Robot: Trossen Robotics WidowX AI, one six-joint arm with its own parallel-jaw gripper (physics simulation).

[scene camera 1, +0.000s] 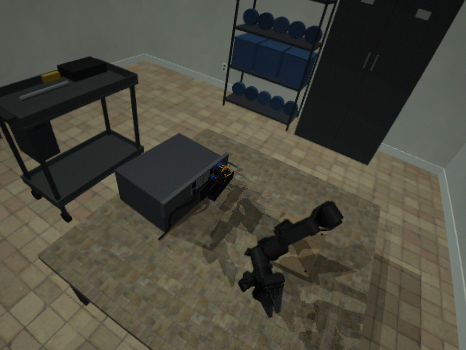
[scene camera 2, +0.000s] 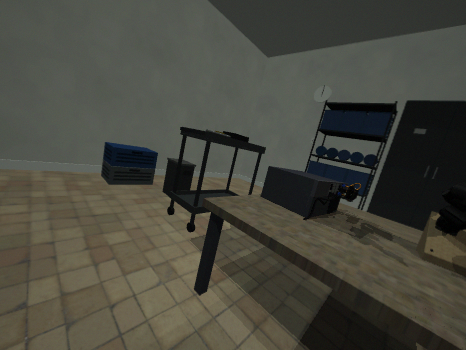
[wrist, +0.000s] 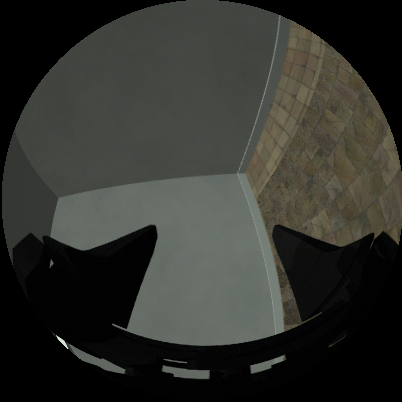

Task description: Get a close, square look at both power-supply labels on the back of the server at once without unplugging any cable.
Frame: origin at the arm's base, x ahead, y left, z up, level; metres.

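Seen in the pictures: gripper, fingertip midpoint: (scene camera 1: pixel 274 315) (wrist: pixel 216 232); arm's base, origin of the base link: (scene camera 1: pixel 287 228) (scene camera 2: pixel 447 226).
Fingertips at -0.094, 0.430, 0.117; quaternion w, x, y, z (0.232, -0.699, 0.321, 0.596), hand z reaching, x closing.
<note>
Offsets run from my fingertips to a thing's top centre, as dx, dy, dz. "*": to the spot under its first point. Level surfaces: height alone.
A dark grey server box (scene camera 1: pixel 165 167) (scene camera 2: pixel 290 190) sits on the table @(dz -0.268) (scene camera 1: pixel 125 280) (scene camera 2: pixel 300 240). Its back panel @(* +0.560, -0.415, -0.121) (scene camera 1: pixel 200 184) faces the arm's side. Blue plugs @(+0.552, -0.504, -0.124) (scene camera 1: pixel 213 177), a looped orange cable @(* +0.493, -0.541, -0.082) (scene camera 1: pixel 226 171) (scene camera 2: pixel 357 186) and black cables @(* +0.578, -0.226, -0.191) (scene camera 1: pixel 172 215) (scene camera 2: pixel 314 204) hang at that back. The power-supply labels cannot be made out in the scene views, and the server does not show in the wrist view. My gripper (scene camera 1: pixel 273 314) (wrist: pixel 216 232) is open and empty. It is well apart from the server, towards the table's near side, and its camera faces walls, floor and tabletop.
A black cart (scene camera 1: pixel 134 79) (scene camera 2: pixel 260 149) stands beyond the server. A shelf rack (scene camera 1: pixel 228 60) (scene camera 2: pixel 324 122) and a dark cabinet (scene camera 1: pixel 370 85) (scene camera 2: pixel 415 165) stand at the wall. The arm's base sits on a wooden block (scene camera 2: pixel 440 250). Stacked crates (scene camera 2: pixel 129 164) stand on the floor.
</note>
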